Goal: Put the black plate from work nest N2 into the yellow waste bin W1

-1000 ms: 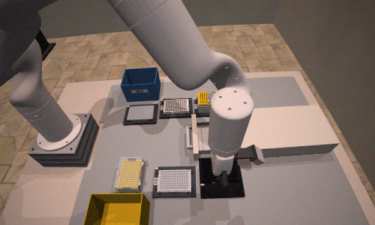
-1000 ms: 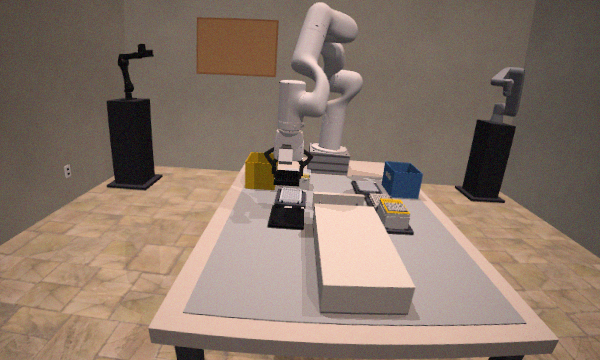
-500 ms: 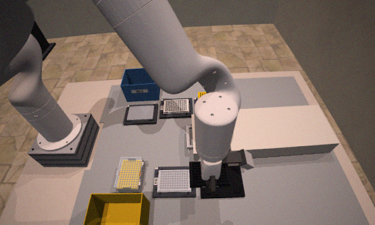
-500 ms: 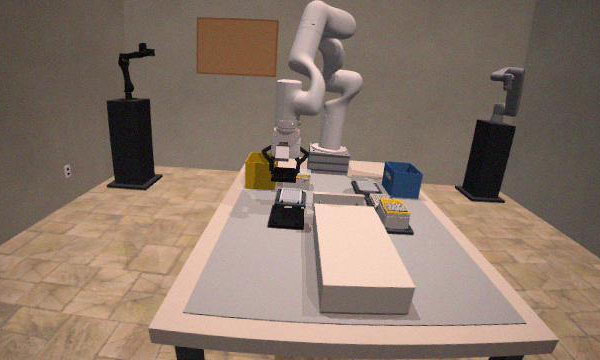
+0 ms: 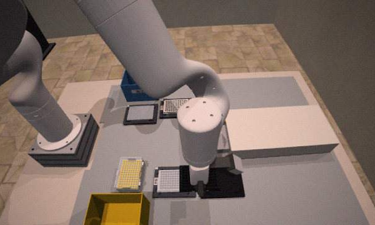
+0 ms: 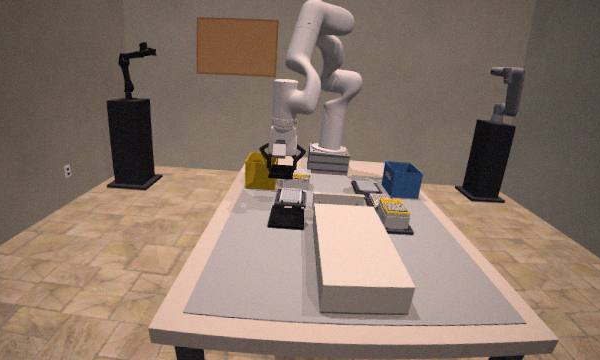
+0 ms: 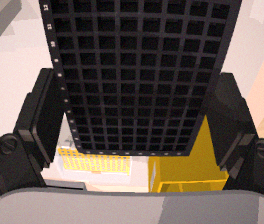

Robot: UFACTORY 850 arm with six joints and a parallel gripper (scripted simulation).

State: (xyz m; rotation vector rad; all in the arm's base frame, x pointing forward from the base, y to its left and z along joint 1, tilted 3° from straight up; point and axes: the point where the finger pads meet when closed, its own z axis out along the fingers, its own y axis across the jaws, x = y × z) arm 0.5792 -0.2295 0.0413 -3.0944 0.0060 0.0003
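My gripper is now 270 mm past the yellow waste bin W1, 120 mm above it and 100 mm to the left of it. From my hand the other things lie so: white cooler (220 mm to the left, 220 mm ahead, 130 mm below); drawer (220 mm to the left, 140 mm below, 110 mm ahead); black plate (10 mm below).
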